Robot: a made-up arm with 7 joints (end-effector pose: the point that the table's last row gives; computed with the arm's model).
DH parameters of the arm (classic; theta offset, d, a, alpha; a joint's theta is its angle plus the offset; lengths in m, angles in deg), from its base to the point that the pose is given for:
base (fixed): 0 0.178 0.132 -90
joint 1: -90 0.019 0.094 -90
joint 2: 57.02 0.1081 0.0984 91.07
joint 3: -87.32 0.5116 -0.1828 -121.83
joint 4: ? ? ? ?
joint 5: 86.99 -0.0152 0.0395 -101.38
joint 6: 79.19 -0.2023 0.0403 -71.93
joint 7: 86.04 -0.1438 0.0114 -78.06
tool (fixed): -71.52 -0.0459 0 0
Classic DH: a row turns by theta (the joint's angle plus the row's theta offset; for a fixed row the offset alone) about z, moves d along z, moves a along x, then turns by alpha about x.
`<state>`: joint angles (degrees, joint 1 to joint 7).
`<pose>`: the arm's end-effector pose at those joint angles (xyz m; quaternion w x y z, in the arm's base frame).
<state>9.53 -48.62 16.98 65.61 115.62 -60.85 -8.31</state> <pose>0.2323 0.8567 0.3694 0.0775 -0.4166 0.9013 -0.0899</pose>
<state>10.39 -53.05 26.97 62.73 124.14 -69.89 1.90</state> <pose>0.2427 0.8786 0.3208 0.0945 0.3999 -0.9031 0.1248</pose>
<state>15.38 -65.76 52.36 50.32 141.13 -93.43 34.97</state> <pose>0.2182 0.8945 0.0711 0.5042 0.4169 -0.6980 0.2912</pose>
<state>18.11 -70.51 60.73 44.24 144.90 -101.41 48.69</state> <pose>0.1659 0.8721 -0.0281 0.6073 0.4547 -0.5610 0.3314</pose>
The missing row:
joint 4: 78.86 -0.0881 -0.0272 -110.35
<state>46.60 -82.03 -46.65 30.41 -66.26 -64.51 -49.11</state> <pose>0.6023 0.5571 -0.0096 0.3943 -0.0811 -0.0741 -0.9124</pose>
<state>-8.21 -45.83 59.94 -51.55 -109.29 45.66 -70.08</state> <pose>0.4360 0.4217 0.4258 0.3479 0.6021 0.7187 -0.0003</pose>
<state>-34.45 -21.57 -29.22 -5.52 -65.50 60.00 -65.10</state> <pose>0.0128 0.1858 0.6260 0.3926 0.4987 -0.2023 0.7458</pose>
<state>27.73 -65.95 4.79 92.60 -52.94 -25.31 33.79</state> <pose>0.6739 0.5882 -0.0277 0.6504 -0.0791 -0.5915 -0.4700</pose>
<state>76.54 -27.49 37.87 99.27 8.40 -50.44 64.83</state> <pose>0.3426 0.8102 -0.0415 0.6511 -0.0936 0.4800 -0.5805</pose>
